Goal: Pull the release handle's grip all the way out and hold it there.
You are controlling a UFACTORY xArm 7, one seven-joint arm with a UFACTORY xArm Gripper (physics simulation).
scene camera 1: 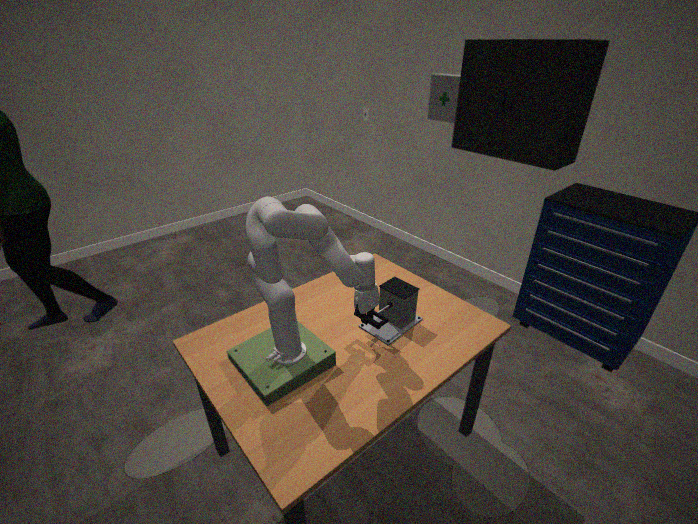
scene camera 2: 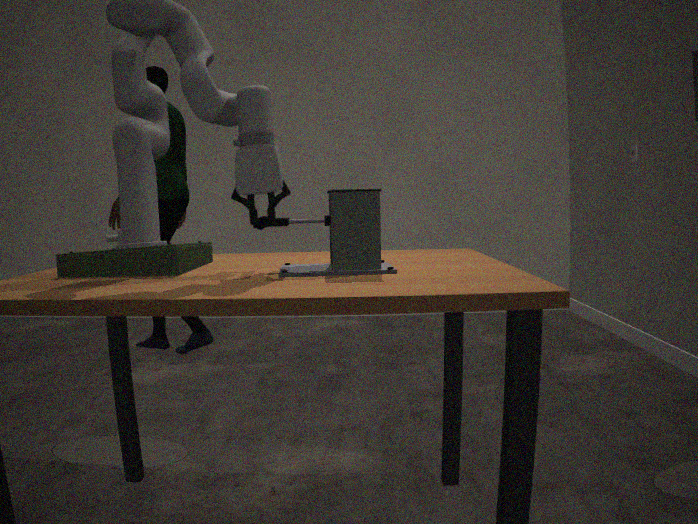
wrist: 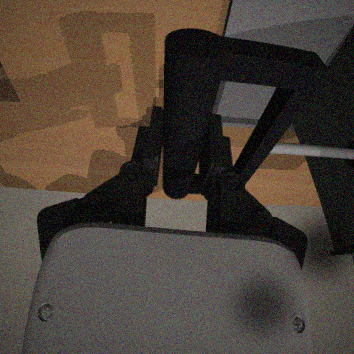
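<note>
The release handle's black grip (wrist: 186, 115) (scene camera 2: 279, 222) is a bar with side arms, standing out from the grey box (scene camera 2: 355, 231) (scene camera 1: 399, 303). A thin metal rod (scene camera 2: 307, 221) (wrist: 315, 151) runs level between the grip and the box, with a clear length of it showing. My gripper (wrist: 183, 126) (scene camera 2: 262, 218) points down and is shut on the grip's bar, one finger on each side of it. In the scene camera 1 view the fingers and the grip are small and dark. The box stands on a light base plate (scene camera 2: 304, 270) (scene camera 1: 389, 337).
The box and its plate stand on the wooden table (scene camera 1: 451, 332) (scene camera 2: 451, 282). The arm's green base block (scene camera 1: 253, 366) (scene camera 2: 118, 260) is on the same table. A person (scene camera 1: 22, 203) (scene camera 2: 175, 163) is on the floor beyond the table. A blue drawer cabinet (scene camera 1: 597, 282) stands at the right.
</note>
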